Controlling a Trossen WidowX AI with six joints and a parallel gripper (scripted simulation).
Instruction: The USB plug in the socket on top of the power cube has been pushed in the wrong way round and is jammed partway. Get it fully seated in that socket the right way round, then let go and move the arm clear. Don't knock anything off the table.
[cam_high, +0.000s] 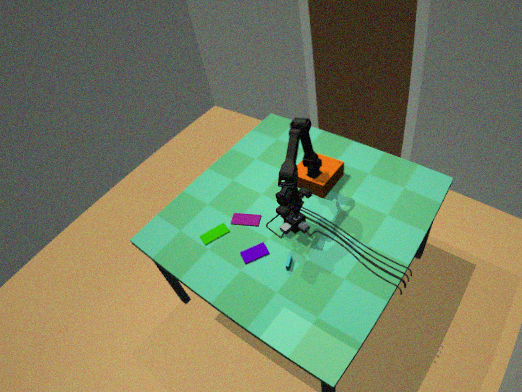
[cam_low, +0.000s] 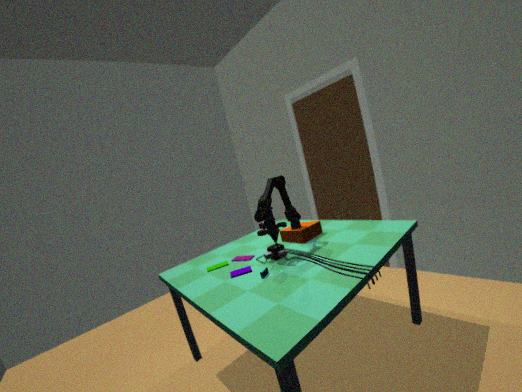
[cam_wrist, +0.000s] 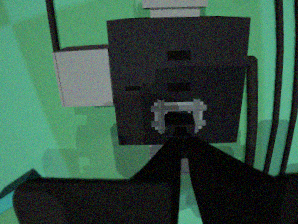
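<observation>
Now: the USB plug 2 cm below my gripper tip. Round my gripper tip: small teal piece (19 cm ahead, 10 cm to the left, 9 cm below); magenta piece (25 cm to the right, 12 cm ahead, 10 cm below); green block (32 cm to the right, 29 cm ahead, 10 cm below).
</observation>
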